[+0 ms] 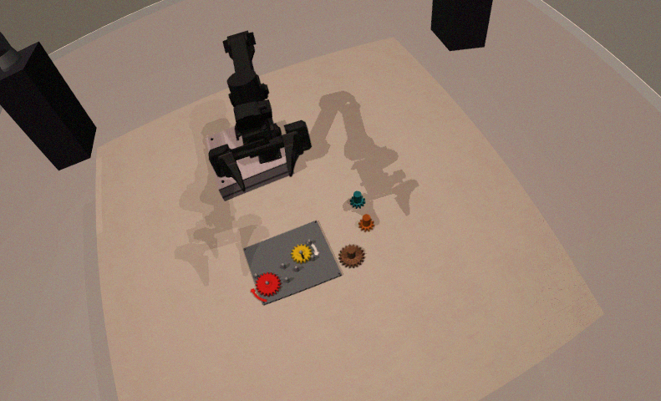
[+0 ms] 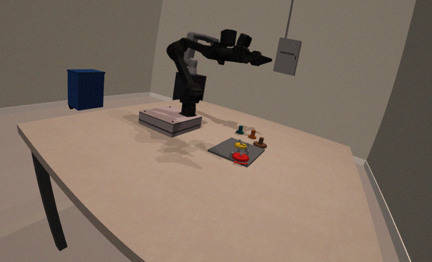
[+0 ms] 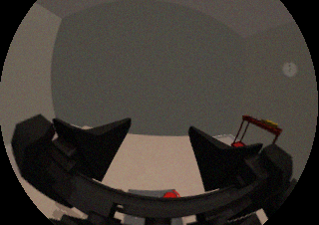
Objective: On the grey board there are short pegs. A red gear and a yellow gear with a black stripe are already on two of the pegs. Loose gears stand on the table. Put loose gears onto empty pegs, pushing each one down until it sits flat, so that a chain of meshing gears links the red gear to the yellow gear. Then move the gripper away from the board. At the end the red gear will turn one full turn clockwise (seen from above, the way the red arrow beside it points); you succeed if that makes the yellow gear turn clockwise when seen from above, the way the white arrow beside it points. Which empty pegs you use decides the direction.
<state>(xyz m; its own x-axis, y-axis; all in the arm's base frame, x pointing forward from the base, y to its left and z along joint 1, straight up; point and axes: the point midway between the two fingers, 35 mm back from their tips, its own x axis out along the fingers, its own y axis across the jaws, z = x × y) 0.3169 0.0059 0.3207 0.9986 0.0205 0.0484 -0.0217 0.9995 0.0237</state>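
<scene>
Now: gripper tip 370 mm above the brown gear and 130 mm to the right of it. From my gripper tip the other things lie so: orange gear (370 mm below, 190 mm to the left, 80 mm behind); then yellow gear (370 mm below, 40 mm behind, 10 mm to the left); then red gear (370 mm below, 90 mm to the right, 20 mm ahead).
</scene>
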